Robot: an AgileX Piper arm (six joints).
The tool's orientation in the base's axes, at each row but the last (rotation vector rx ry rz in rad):
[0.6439 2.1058 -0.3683]
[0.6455 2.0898 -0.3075]
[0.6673 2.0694 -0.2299]
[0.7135 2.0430 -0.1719]
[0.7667 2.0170 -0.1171]
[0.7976 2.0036 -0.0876]
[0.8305 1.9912 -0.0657]
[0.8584 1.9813 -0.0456]
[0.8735 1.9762 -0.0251]
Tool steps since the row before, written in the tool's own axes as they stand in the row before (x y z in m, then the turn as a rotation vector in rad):
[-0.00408 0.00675 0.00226 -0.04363 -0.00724 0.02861]
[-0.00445 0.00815 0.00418 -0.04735 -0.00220 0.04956]
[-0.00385 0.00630 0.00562 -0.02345 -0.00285 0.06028]
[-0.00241 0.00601 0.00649 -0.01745 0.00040 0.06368]
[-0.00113 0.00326 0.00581 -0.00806 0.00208 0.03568]
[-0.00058 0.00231 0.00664 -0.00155 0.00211 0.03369]
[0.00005 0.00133 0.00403 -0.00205 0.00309 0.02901]
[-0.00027 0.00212 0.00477 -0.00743 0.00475 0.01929]
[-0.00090 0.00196 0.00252 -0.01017 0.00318 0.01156]
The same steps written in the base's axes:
[0.00731 0.00320 0.00190 0.03592 -0.03313 0.01966]
[0.00946 0.00346 0.00151 0.05498 -0.03948 0.01103]
[0.00913 0.00156 0.00060 0.05208 -0.03554 -0.01472]
[0.00903 0.00141 -0.00070 0.05399 -0.03168 -0.02101]
[0.00657 -0.00010 -0.00159 0.03067 -0.01546 -0.01275]
[0.00648 -0.00091 -0.00263 0.02697 -0.01145 -0.01683]
[0.00377 -0.00042 -0.00190 0.02419 -0.00926 -0.01358]
[0.00490 -0.00027 -0.00180 0.01954 -0.00746 -0.00351]
[0.00332 0.00006 -0.00008 0.01363 -0.00746 0.00239]

